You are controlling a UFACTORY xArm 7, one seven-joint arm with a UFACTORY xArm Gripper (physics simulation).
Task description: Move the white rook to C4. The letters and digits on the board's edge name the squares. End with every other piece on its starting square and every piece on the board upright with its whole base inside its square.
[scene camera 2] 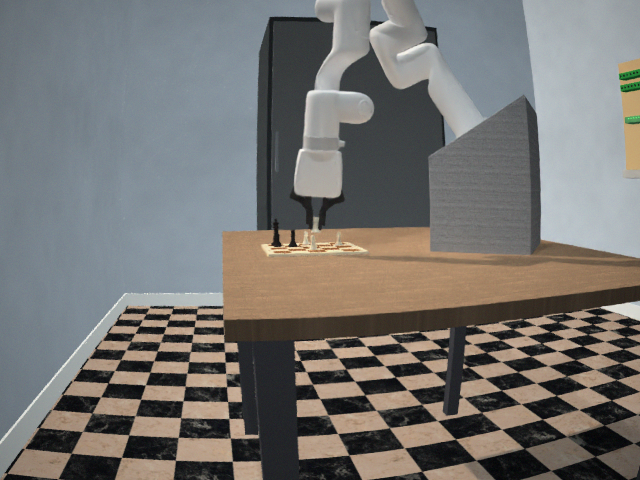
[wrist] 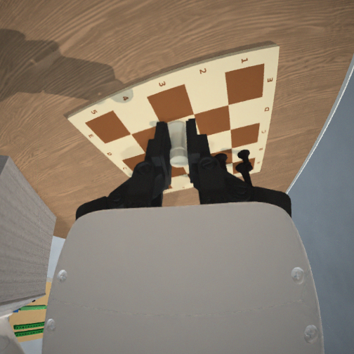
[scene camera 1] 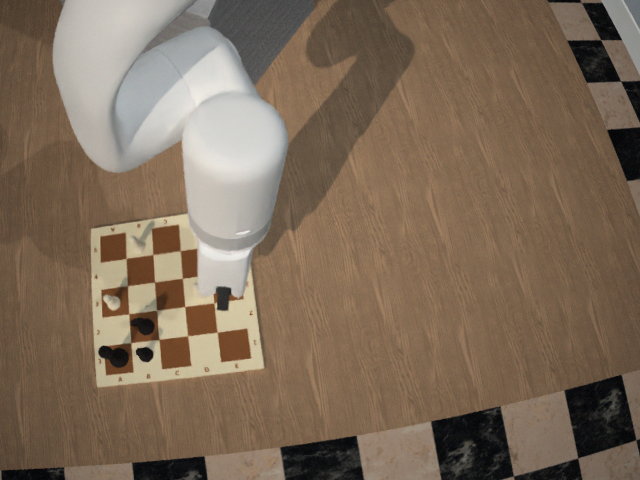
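Observation:
My gripper is shut on the white rook. It holds the rook upright, raised above the board. In scene camera 1 the arm hides the rook, and the visible finger overlaps the board's E column around rows 2 and 3. The light square C4 carries no piece and lies up and left of the gripper there.
White pieces stand on A3 and B5; another on D3 is partly hidden by the hand. A tall black piece is on A1, with black pieces on B1 and B2.

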